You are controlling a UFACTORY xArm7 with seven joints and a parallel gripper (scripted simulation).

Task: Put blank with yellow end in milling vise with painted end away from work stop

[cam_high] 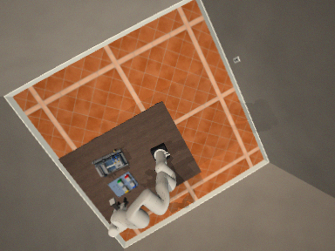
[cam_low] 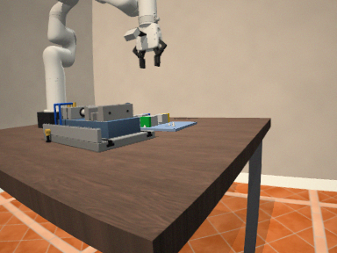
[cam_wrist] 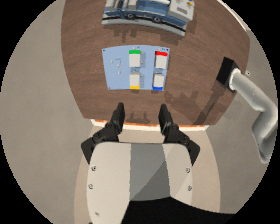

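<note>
Now: the yellow-ended blank 22 cm below my hand, 3 cm to the left of it and 2 cm ahead of it. The rest, counted from my hand: red-ended blank: 22 cm below, 8 cm to the right, 5 cm behind; blue-ended blank: 22 cm below, 7 cm behind, 1 cm to the left; green-ended blank: 22 cm below, 5 cm to the right, 4 cm ahead.
</note>
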